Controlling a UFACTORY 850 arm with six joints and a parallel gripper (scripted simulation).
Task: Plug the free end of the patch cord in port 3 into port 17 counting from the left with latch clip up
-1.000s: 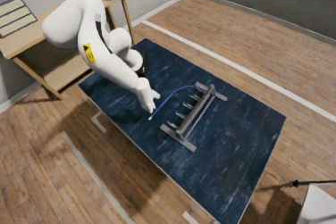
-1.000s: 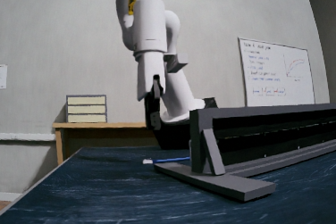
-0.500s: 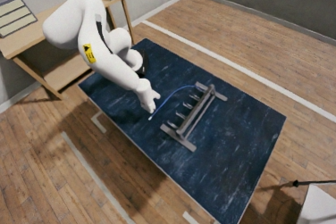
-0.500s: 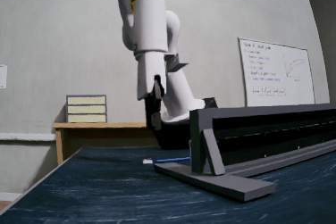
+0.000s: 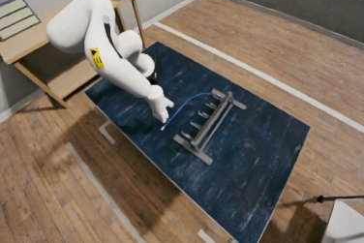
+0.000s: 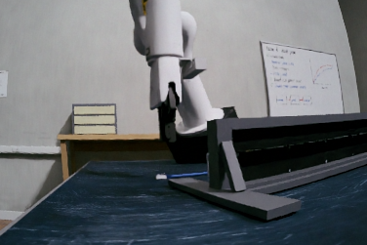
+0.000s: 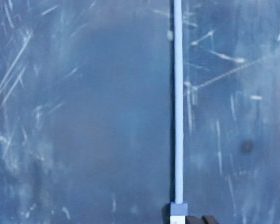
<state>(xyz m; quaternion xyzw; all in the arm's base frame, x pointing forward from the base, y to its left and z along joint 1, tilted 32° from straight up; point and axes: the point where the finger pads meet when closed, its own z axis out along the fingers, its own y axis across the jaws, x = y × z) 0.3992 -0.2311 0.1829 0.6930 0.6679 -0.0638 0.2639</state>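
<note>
Now: hand 90 mm above the white plug and 20 mm to the left of it.
</note>
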